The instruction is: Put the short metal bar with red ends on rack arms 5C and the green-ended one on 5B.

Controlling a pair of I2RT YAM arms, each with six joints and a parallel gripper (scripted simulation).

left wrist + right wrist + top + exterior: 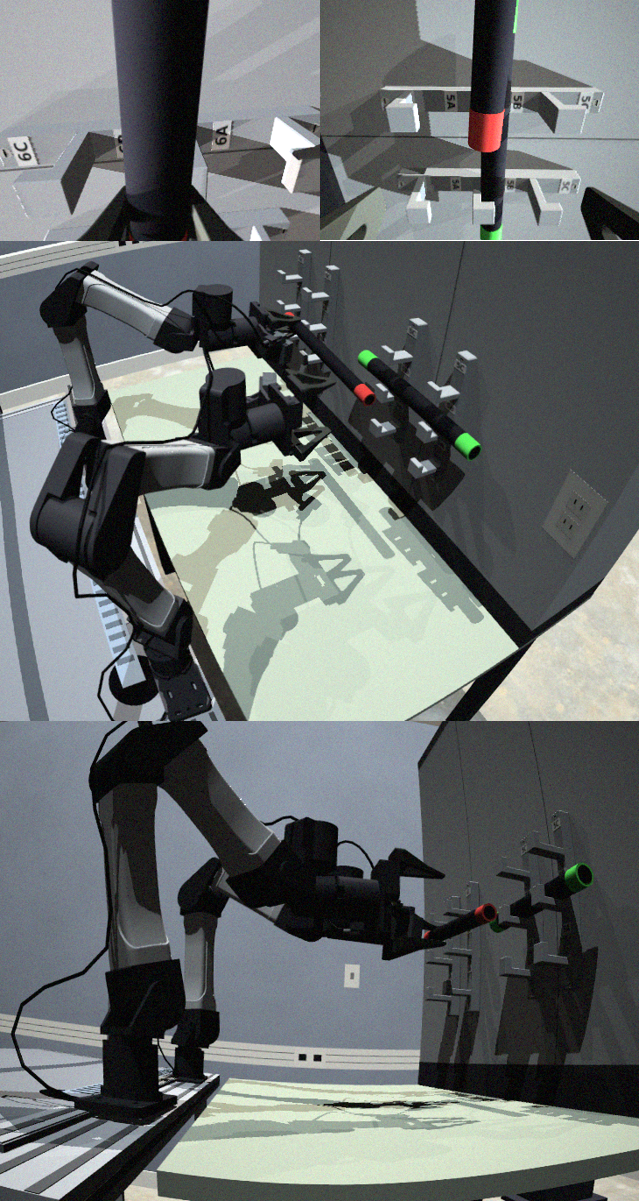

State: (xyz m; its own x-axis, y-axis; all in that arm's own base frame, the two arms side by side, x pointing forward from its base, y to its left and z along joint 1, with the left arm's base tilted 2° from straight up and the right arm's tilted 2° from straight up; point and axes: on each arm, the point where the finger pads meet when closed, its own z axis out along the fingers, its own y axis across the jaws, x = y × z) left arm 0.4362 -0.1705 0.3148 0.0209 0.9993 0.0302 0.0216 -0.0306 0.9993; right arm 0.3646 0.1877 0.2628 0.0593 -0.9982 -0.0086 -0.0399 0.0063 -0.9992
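Note:
Right now my right hand is 14 cm short of the green-ended bar, 6 cm to the left of it and 1 cm below it. Round my right hand: red-ended bar (8 cm ahead, 14 cm to the left, 1 cm above); then wall panel (29 cm ahead, 12 cm to the left, 17 cm above); then outlet plate (17 cm ahead, 38 cm to the right, 2 cm above).
Now: left hand 120 mm to the left of the red-ended bar and 10 mm above it. Round my left hand: wall panel (210 mm ahead, 150 mm to the right, 160 mm above); then outlet plate (90 mm ahead, 650 mm to the right, 10 mm above); then green-ended bar (60 mm ahead, 320 mm to the right).

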